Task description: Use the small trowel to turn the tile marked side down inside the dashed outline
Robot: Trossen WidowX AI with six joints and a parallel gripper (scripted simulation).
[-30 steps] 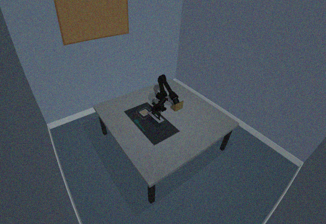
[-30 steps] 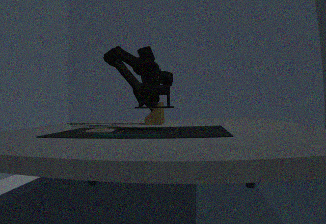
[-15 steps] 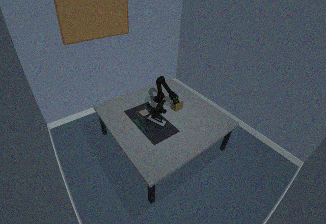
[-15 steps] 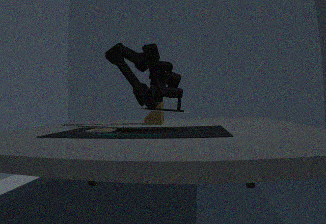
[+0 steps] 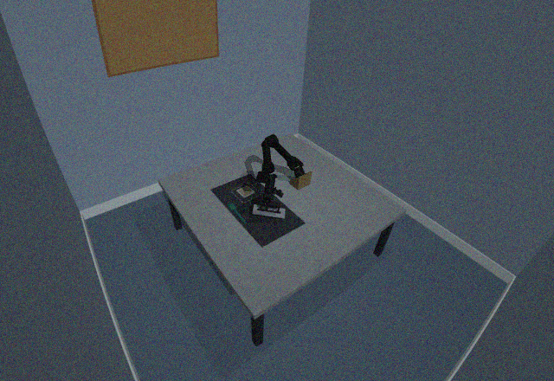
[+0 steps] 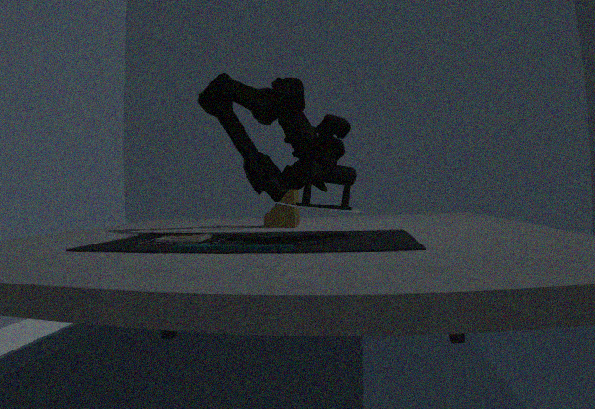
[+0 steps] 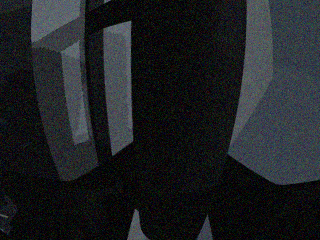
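Right now the trowel is 2 cm to the right of my gripper tip, 1 cm below it and 1 cm behind it. The rest, counted from my gripper tip: dark mat (17 cm to the right, 13 cm below, 3 cm behind); then tile (32 cm to the right, 10 cm below, 5 cm behind); then teal strip (19 cm to the right, 11 cm ahead, 10 cm below).
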